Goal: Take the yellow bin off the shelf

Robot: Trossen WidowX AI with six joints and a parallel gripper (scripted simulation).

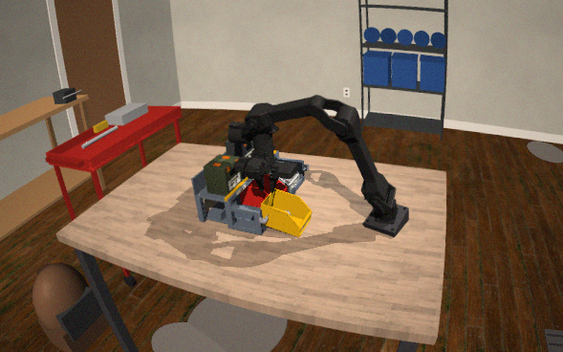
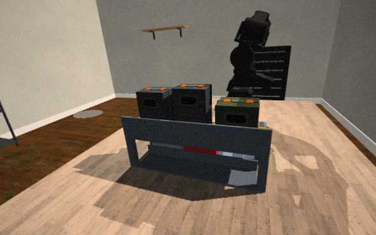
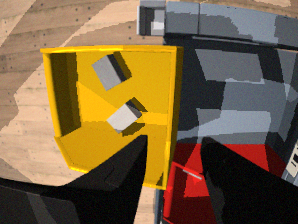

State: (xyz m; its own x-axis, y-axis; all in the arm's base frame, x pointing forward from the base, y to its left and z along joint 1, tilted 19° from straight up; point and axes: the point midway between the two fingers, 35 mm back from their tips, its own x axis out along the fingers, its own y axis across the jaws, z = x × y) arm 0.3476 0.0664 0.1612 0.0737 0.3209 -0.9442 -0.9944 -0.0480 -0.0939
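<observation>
Right now the yellow open bin is 6 cm behind my hand and 10 cm below it. The rest, counted from my hand: green case (15 cm ahead, 1 cm to the left); red bin (8 cm ahead, 11 cm to the right, 10 cm below).
</observation>
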